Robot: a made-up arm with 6 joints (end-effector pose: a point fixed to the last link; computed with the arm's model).
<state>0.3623 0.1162 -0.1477 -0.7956 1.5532 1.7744</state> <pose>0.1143 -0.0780 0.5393 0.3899 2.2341 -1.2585</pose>
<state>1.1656 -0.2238 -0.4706 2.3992 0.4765 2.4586</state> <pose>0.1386 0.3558 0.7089 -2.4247 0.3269 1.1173</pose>
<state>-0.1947 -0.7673 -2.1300 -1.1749 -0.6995 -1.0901</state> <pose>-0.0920 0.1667 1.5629 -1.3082 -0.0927 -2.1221</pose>
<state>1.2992 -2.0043 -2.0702 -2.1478 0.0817 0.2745</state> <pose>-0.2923 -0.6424 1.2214 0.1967 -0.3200 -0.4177</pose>
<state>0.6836 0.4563 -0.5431 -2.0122 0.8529 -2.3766</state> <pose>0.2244 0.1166 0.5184 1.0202 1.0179 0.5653</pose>
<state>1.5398 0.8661 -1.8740 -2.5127 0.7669 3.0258</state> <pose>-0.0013 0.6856 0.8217 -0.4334 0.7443 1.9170</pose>
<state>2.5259 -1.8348 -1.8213 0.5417 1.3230 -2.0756</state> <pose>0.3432 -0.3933 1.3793 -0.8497 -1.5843 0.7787</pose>
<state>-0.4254 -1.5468 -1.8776 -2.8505 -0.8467 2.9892</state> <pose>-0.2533 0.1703 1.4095 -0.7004 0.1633 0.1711</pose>
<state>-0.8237 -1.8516 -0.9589 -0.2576 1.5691 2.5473</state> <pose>-0.0549 -0.0368 1.4262 1.4960 -1.1287 0.3400</pose>
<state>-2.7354 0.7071 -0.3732 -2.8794 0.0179 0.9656</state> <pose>0.0834 -0.0447 0.5232 1.1652 1.7608 0.7864</pose>
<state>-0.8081 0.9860 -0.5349 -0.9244 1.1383 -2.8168</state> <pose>-0.0683 -0.0439 0.4661 1.3815 0.3485 -2.0275</pose>
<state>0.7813 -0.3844 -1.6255 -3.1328 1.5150 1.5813</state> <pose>0.2358 0.2610 1.5732 -0.4803 -0.3884 -0.5898</pose>
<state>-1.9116 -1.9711 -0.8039 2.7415 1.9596 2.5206</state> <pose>0.1870 0.1936 1.4414 2.3179 0.4400 1.7953</pose>
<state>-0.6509 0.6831 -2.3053 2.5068 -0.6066 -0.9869</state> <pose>0.3992 -0.4752 1.0813 1.3178 -0.0402 0.1343</pose>
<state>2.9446 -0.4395 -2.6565 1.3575 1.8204 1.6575</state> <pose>0.0442 -0.2182 1.6495 0.9834 -0.8907 -0.5452</pose>
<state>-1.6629 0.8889 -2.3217 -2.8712 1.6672 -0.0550</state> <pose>-0.1345 -0.7524 1.1645 -0.4215 -1.1294 1.5544</pose>
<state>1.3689 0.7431 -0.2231 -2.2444 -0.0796 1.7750</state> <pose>-0.1620 -0.0944 0.5427 1.4336 -1.8975 -0.6671</pose>
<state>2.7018 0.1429 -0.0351 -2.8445 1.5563 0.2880</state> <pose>-0.1788 0.1071 0.5026 -1.7125 -1.7150 -0.4865</pose>
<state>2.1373 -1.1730 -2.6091 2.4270 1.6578 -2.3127</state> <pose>0.2548 -0.6268 1.3058 0.6340 -2.6776 0.0513</pose>
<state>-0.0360 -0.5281 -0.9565 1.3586 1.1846 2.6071</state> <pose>0.4972 0.0504 1.1262 -2.5874 0.0368 -0.0264</pose>
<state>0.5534 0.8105 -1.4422 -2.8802 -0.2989 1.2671</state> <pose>0.2920 0.2378 0.5831 2.4935 -1.5473 -1.0307</pose>
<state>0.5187 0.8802 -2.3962 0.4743 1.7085 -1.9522</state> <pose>0.4910 0.3820 0.9720 2.1508 -0.8501 -1.5596</pose>
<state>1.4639 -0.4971 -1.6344 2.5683 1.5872 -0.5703</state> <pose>-0.0287 0.2401 1.6159 0.0808 0.5452 -1.8958</pose>
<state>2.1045 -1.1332 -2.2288 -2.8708 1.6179 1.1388</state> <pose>0.2785 -0.4776 1.5567 1.0405 0.2701 0.3794</pose>
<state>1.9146 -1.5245 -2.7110 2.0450 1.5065 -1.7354</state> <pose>0.1372 -0.7784 1.0483 -0.2810 -2.6439 0.0509</pose>
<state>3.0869 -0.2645 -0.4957 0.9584 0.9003 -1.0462</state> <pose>-0.4812 -0.0841 0.7798 1.6470 -0.0542 -0.5712</pose>
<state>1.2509 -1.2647 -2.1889 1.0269 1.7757 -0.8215</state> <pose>-0.3048 -0.3607 1.4971 -2.0726 -0.6462 1.5722</pose>
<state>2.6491 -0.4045 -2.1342 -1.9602 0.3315 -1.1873</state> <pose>-0.2360 0.0480 1.6159 -1.2396 -0.6139 -0.3261</pose>
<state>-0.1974 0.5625 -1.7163 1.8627 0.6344 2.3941</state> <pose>0.6734 -0.1447 0.8884 -2.1854 1.0392 -0.1143</pose>
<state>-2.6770 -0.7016 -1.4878 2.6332 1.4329 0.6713</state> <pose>-0.2117 -0.1964 1.6200 0.1917 -0.4040 1.0535</pose>
